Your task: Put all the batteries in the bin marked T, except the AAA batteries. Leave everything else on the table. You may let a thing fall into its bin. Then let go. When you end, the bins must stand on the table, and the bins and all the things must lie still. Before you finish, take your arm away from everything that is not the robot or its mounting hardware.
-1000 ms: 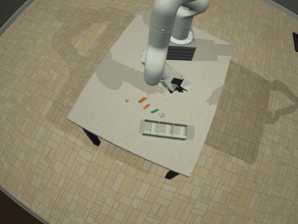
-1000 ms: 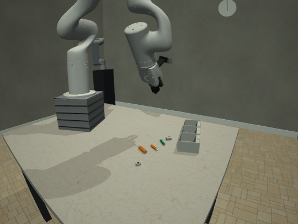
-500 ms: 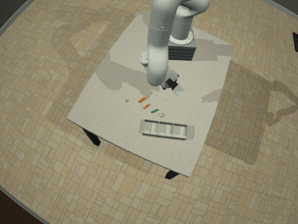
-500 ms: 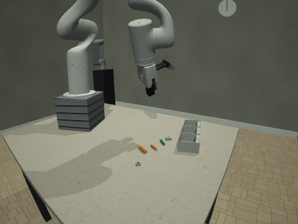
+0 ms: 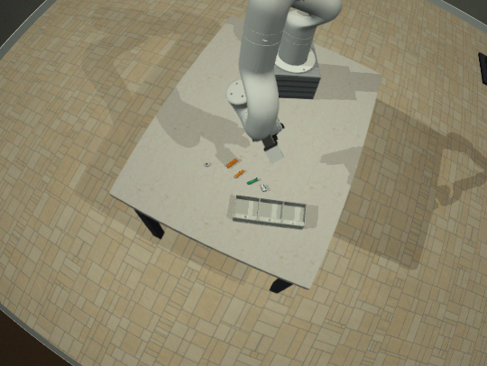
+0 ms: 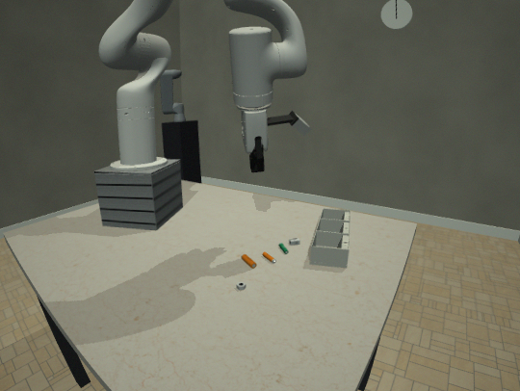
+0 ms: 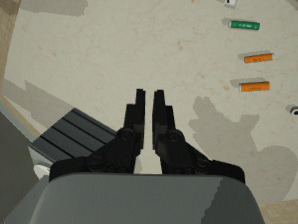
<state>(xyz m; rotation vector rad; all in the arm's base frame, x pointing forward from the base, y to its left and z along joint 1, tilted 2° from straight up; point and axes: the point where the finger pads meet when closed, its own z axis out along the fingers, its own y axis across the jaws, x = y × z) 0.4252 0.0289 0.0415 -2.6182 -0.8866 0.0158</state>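
Now: the grey bin 180 mm below my hand, 180 mm ahead of it and 70 mm to the left of it. From my hand the other things lie so: green battery 200 mm below, 80 mm ahead, 20 mm to the right; thin orange battery 200 mm below, 80 mm to the right, 70 mm ahead; thick orange battery 200 mm below, 120 mm to the right, 40 mm ahead.
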